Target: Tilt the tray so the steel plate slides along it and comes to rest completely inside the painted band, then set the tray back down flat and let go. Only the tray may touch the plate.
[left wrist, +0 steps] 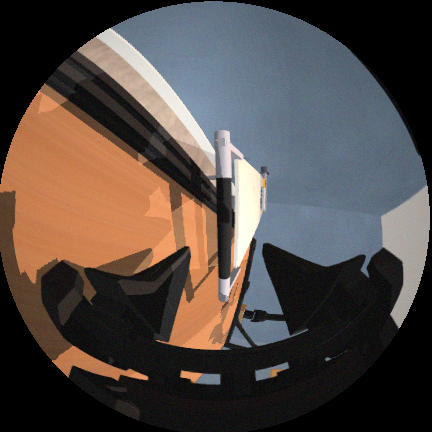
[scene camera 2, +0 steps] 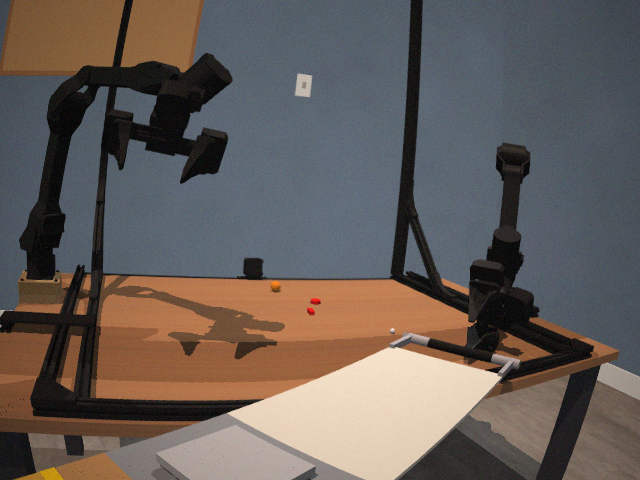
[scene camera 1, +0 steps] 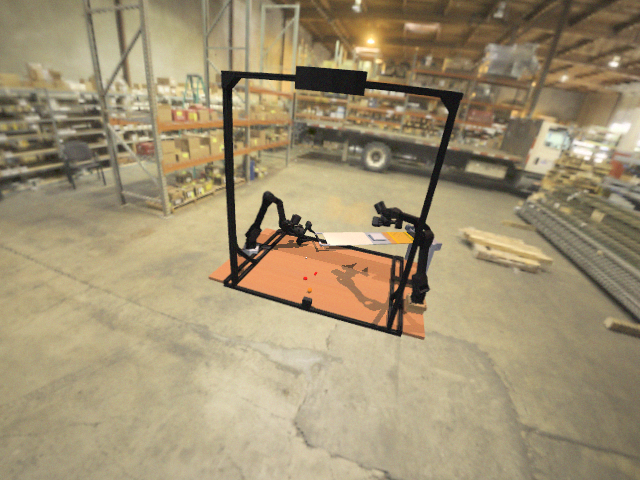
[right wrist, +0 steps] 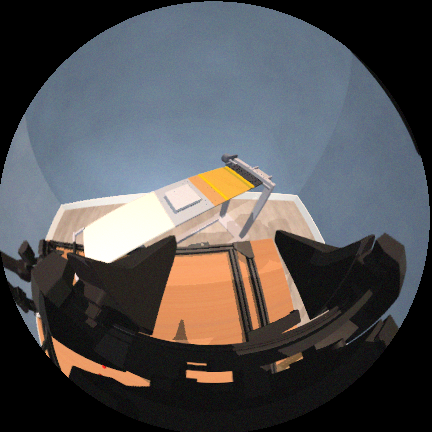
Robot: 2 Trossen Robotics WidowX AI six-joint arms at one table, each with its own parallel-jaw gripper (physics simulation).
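The long tray (scene camera 1: 343, 238) (scene camera 2: 372, 403) (left wrist: 245, 210) (right wrist: 127, 225) looks roughly level, its far end on a stand. The pale steel plate (scene camera 1: 378, 236) (scene camera 2: 235, 454) (right wrist: 183, 196) lies on its grey stretch, between the cream section and the orange painted band (scene camera 1: 400, 237) (right wrist: 227, 182), outside the band. My left gripper (scene camera 2: 471, 333) (left wrist: 226, 249) is open at the tray's near end. The handle bar (scene camera 2: 460, 348) (left wrist: 224, 200) appears between its fingertips in the left wrist view; whether they touch cannot be told. My right gripper (scene camera 2: 151, 175) (right wrist: 226, 238) is open and empty, high above the table.
The stand's legs (right wrist: 257, 212) rise beyond the wooden table (scene camera 2: 170, 366) (right wrist: 200, 300). A black frame surrounds the table, with a tall post (scene camera 2: 408, 129). An orange ball (scene camera 2: 275, 285), two small red pieces (scene camera 2: 315, 300) (scene camera 2: 310, 311) and a small white ball (scene camera 2: 392, 330) lie on the table.
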